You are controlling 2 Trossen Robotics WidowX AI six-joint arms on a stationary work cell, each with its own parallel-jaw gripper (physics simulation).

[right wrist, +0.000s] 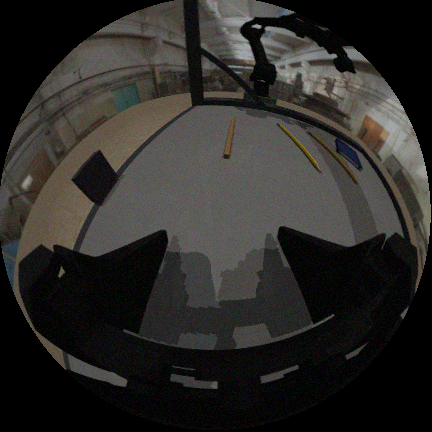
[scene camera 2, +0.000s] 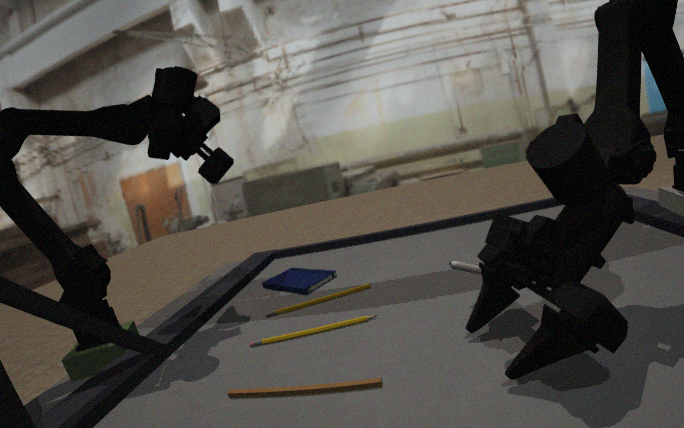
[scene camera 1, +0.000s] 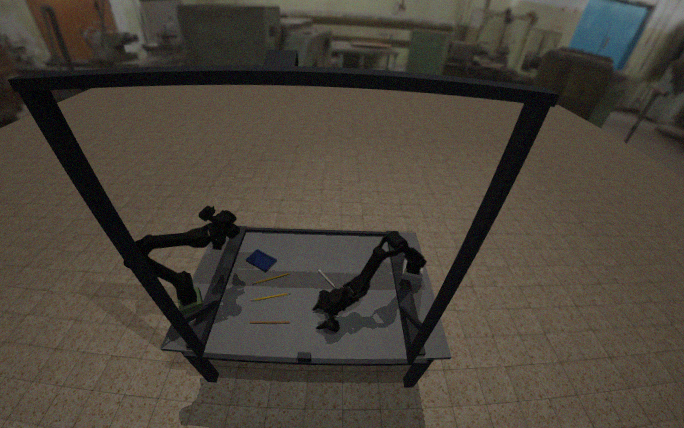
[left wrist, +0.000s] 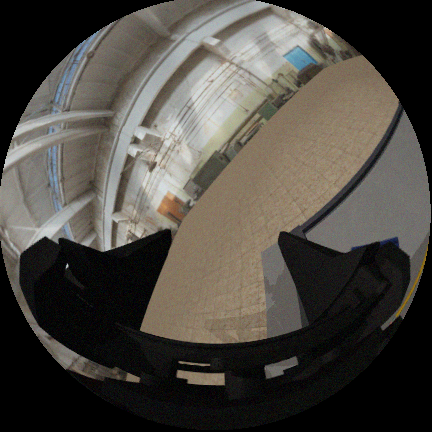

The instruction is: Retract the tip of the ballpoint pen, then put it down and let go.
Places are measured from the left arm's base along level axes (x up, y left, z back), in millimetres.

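Where they show: left gripper, fingertip midpoint: (scene camera 2: 202, 148) (left wrist: 226, 236); right gripper, fingertip midpoint: (right wrist: 223, 234) (scene camera 2: 486, 351) (scene camera 1: 314, 319); left arm's base at its link origin: (right wrist: 259, 94) (scene camera 1: 188, 298); right arm's base at its link origin: (scene camera 1: 413, 268).
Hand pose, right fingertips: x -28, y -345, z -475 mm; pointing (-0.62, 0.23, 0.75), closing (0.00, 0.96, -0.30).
Each offset is from my right fingertips to the top centre of the thing.
The white ballpoint pen {dx +2, dy +174, dz -157 mm} (scene camera 1: 326, 279) (scene camera 2: 465, 266) lies on the table. Its far end shows; the rest is hidden behind the right gripper. A small dark spot marks the visible end in scene camera 2; whether the tip is out cannot be told. My right gripper (scene camera 1: 317, 318) (scene camera 2: 489, 353) (right wrist: 223, 234) is open and empty, low over the table, with its fingertips nearer the front edge than the pen's visible end. The pen does not show in the right wrist view. My left gripper (left wrist: 226, 236) is open and empty, raised above the table's left side, far from the pen.
Two yellow pencils {dx -5, dy +305, dz +92 mm} (scene camera 1: 270, 278) {dx -3, dy +205, dz +130 mm} (scene camera 1: 270, 297) and an orange stick {dx -5, dy +83, dz +180 mm} (scene camera 1: 269, 322) (scene camera 2: 305, 388) (right wrist: 229, 138) lie left of the right gripper. A blue book {dx +1, dy +442, dz +95 mm} (scene camera 1: 261, 260) (scene camera 2: 299, 280) (right wrist: 348, 153) lies behind them. Dark frame posts (scene camera 1: 90, 181) (scene camera 1: 484, 217) rise on both sides.
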